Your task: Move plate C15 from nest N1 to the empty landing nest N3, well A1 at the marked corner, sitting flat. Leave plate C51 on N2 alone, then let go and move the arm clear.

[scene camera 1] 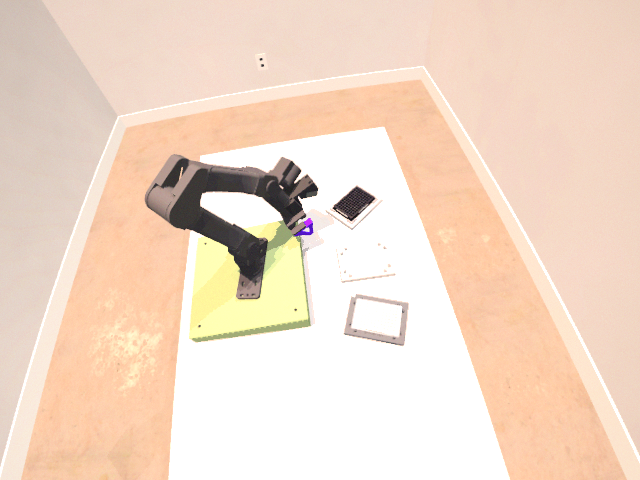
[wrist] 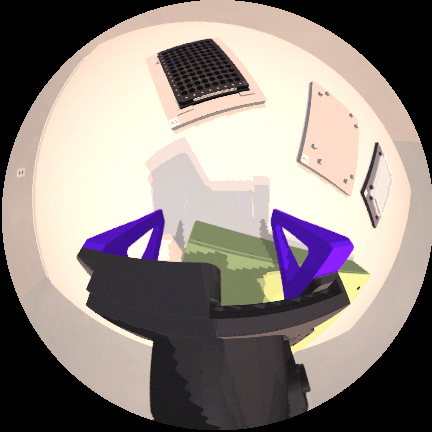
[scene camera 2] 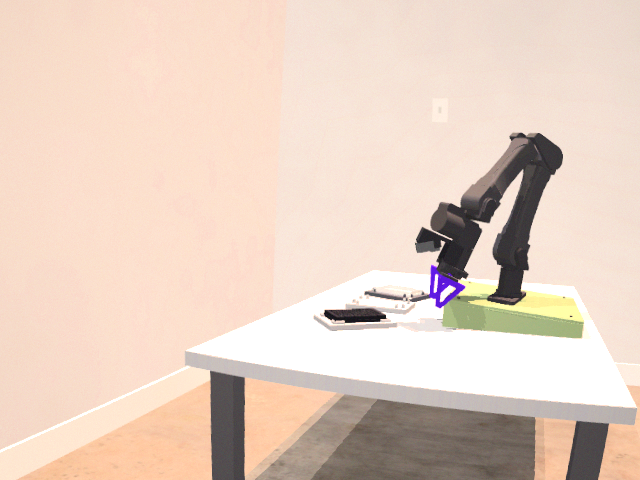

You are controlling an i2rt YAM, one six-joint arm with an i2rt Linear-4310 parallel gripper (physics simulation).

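A black well plate sits flat on a white nest whose near-left corner is marked A1 in the wrist view. The empty white nest with small pegs is in the middle; its A1 mark is at its lower-left corner in the wrist view. A white plate sits on the grey nest. No plate or nest names are readable. My gripper is open and empty, above the table beside the green base, apart from all nests.
The green base block carries the arm and lies close to the gripper. The white table ends beyond the nests. Walls stand around the table.
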